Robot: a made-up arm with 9 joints. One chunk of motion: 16 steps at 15 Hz.
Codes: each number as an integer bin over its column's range. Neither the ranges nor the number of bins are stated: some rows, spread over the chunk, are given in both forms.
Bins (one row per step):
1: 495 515 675 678 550 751
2: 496 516 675 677 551 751
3: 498 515 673 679 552 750
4: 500 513 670 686 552 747
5: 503 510 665 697 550 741
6: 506 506 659 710 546 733
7: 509 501 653 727 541 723
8: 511 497 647 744 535 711
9: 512 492 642 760 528 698
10: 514 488 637 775 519 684
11: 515 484 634 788 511 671
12: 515 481 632 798 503 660
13: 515 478 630 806 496 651
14: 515 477 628 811 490 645
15: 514 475 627 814 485 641
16: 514 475 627 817 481 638
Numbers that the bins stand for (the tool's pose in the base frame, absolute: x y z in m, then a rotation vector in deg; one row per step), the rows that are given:
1: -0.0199 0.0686 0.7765 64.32 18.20 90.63
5: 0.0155 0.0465 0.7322 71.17 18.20 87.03
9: 0.0553 -0.0332 0.6305 93.87 10.27 71.53
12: 0.0686 -0.0819 0.5862 107.57 1.26 57.84
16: 0.0642 -0.1084 0.5641 114.41 -6.67 49.91
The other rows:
2: -0.0155 0.0730 0.7765 63.96 18.56 90.63
3: -0.0066 0.0686 0.7676 64.68 18.92 90.27
4: 0.0022 0.0597 0.7544 67.21 18.92 89.19
6: 0.0288 0.0288 0.7057 75.86 16.76 84.14
7: 0.0420 0.0066 0.6791 81.98 14.95 80.54
8: 0.0509 -0.0111 0.6526 88.11 12.79 76.22
10: 0.0642 -0.0509 0.6084 99.28 7.03 66.49
11: 0.0686 -0.0686 0.5951 103.96 4.14 61.80
13: 0.0686 -0.0951 0.5774 110.45 -1.26 54.59
14: 0.0686 -0.0995 0.5685 112.25 -3.42 52.43
15: 0.0642 -0.1084 0.5641 113.33 -5.23 50.99

